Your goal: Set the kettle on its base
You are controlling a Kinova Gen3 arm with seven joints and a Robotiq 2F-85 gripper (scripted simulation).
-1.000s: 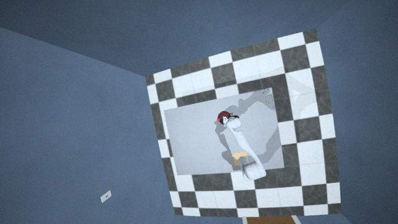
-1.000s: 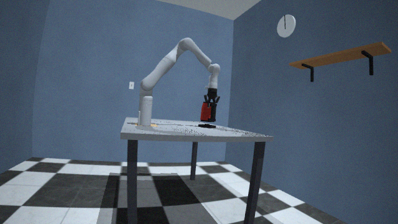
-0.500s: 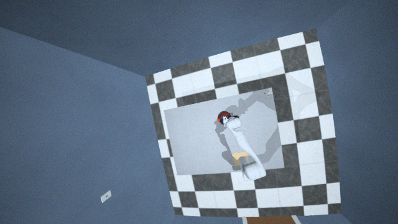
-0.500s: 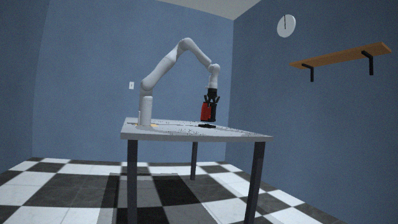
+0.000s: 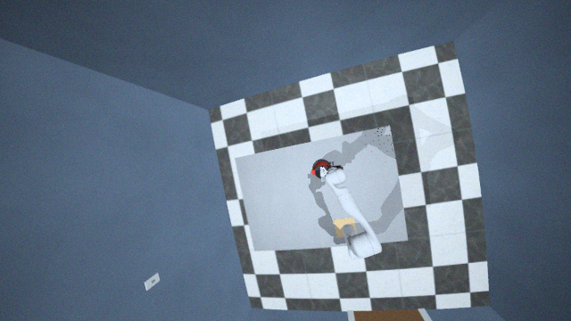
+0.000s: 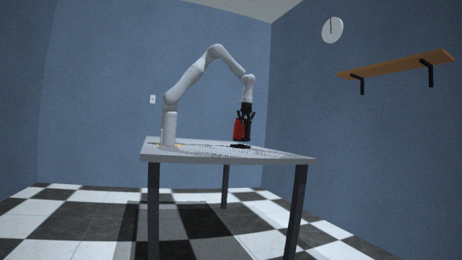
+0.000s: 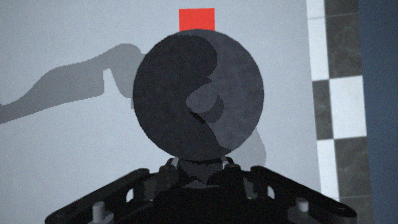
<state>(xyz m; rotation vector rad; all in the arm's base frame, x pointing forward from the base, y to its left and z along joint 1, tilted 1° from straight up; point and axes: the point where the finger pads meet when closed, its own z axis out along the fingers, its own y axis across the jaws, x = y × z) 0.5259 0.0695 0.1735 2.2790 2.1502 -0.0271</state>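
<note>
Right now my hand is 4 cm above the red kettle and 3 cm to the right of it. Also, from my hand: round black base: 17 cm below, 7 cm to the left.
</note>
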